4 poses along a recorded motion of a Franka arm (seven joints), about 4.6 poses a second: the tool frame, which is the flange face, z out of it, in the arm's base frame.
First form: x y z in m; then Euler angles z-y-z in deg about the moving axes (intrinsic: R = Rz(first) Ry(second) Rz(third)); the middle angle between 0 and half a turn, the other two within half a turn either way.
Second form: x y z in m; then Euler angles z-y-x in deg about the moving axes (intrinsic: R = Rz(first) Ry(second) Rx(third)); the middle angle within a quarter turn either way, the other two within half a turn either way. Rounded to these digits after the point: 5 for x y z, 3 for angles.
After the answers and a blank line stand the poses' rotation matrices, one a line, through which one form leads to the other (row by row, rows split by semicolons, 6 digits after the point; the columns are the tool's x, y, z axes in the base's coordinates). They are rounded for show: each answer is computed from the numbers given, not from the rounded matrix.
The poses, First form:
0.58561, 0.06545, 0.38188, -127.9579, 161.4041, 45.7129
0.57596, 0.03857, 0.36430, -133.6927, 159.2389, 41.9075
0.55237, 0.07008, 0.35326, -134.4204, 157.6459, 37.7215
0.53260, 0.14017, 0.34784, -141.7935, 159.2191, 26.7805
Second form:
0.58561, 0.06545, 0.38188, 4.795, 12.866, 166.458
0.57596, 0.03857, 0.36430, 2.482, 15.296, 165.791
0.55237, 0.07008, 0.35326, 5.673, 17.508, 165.877
0.53260, 0.14017, 0.34784, 9.845, 18.466, 170.297

0.971482 0.133229 -0.196145; 0.081497 -0.964437 -0.251434; -0.222667 0.228278 -0.947791
0.963671 0.106676 -0.244866; 0.041774 -0.965693 -0.256303; -0.263807 0.236763 -0.935067
0.949005 0.168901 -0.266199; 0.094265 -0.957771 -0.271640; -0.300838 0.232695 -0.924851
0.934544 0.221136 -0.278793; 0.162181 -0.962052 -0.219440; -0.316740 0.159861 -0.934944

